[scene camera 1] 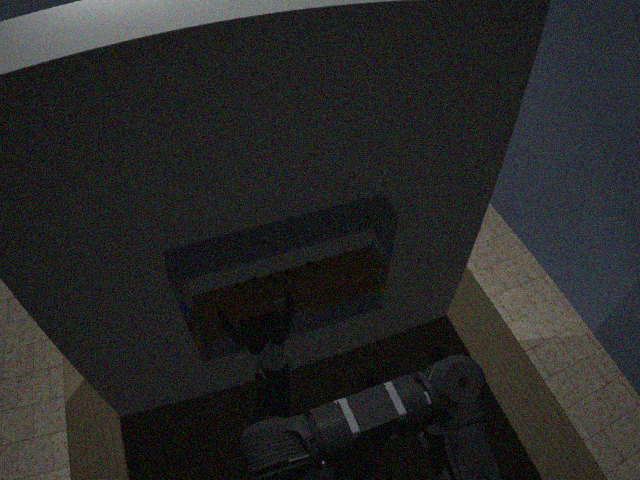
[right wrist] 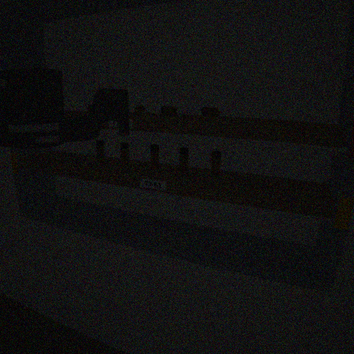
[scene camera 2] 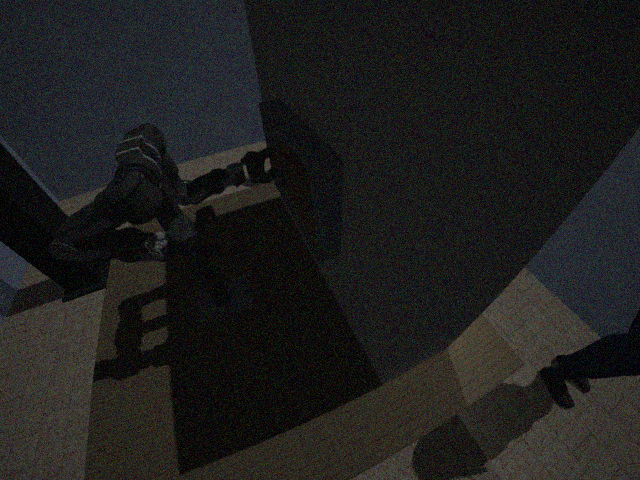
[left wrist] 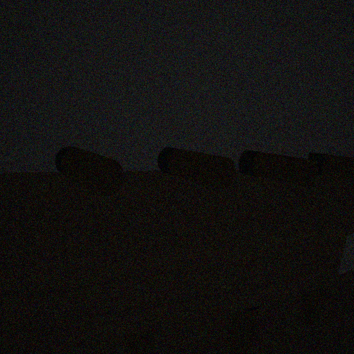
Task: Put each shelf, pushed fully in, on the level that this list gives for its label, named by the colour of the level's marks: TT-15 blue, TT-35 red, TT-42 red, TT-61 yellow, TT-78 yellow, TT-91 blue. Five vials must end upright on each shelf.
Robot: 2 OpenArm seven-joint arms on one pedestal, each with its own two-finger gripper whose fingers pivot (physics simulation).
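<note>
All views are very dark. In the recessed cabinet [scene camera 1: 279, 235], the upper brown shelf [right wrist: 280, 129] [left wrist: 175, 225] bears several vials [left wrist: 90, 162] [left wrist: 197, 162] [left wrist: 280, 164] [right wrist: 169, 111] [right wrist: 210, 112] lying on their sides, tipped the same way. The lower shelf [right wrist: 280, 192] stands level with the yellow marks [right wrist: 344, 212] and bears several upright vials [right wrist: 155, 156] [right wrist: 216, 161]. Its label [right wrist: 153, 185] is too dark to read. My left gripper [scene camera 1: 255, 308] [right wrist: 110, 121] is open at the upper shelf's front, in the left half. My right gripper is open; its fingers do not show in its wrist view.
Blue marks [scene camera 1: 390, 250] and red marks [scene camera 1: 385, 270] sit above the yellow ones on the cabinet's sides. A large dark wall [scene camera 1: 155, 155] [scene camera 2: 413, 180] surrounds the opening. A dark arm-like shape [scene camera 2: 594, 356] enters at the right edge in scene camera 2. The other shelves cannot be made out.
</note>
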